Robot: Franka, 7 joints.
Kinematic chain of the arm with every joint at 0, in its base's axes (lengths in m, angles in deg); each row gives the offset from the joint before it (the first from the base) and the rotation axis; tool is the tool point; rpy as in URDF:
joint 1: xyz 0 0 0.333 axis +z
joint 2: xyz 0 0 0 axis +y
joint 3: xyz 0 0 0.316 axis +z
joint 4: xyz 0.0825 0 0 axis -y
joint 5: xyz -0.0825 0 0.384 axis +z
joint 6: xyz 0 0 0 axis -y
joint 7: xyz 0.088 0 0 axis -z
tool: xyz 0 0 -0.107 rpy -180 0 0
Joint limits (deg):
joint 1: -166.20..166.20
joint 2: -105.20..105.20
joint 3: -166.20..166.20
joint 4: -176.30..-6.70
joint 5: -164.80..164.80
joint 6: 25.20..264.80
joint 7: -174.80..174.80
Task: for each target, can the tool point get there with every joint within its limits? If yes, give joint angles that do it. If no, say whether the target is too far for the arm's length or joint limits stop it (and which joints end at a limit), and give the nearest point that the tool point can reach.
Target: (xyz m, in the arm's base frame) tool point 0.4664 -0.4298 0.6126
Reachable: yes | joints -3.72 67.28 -81.11 -70.43 68.91 237.93 -40.43
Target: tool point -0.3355 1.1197 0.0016
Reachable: no: too far | nearest point -0.2369 0.7906 0.0990 | short by 0.357 m
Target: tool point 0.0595 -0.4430 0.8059
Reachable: yes | joints -104.29 -18.71 8.43 -93.70 58.41 94.19 56.59
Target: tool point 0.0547 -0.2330 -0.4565
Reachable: no: joint limits stop it (at a limit: joint 2) | nearest point 0.0563 -0.2396 -0.3595 | short by 0.097 m
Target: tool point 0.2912 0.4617 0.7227
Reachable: yes | joints -36.85 -8.76 75.14 -93.68 100.00 75.19 89.82
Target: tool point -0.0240 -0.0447 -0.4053
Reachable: no: joint limits stop it (at a limit: joint 2) | nearest point -0.0399 -0.0743 -0.3221 | short by 0.090 m
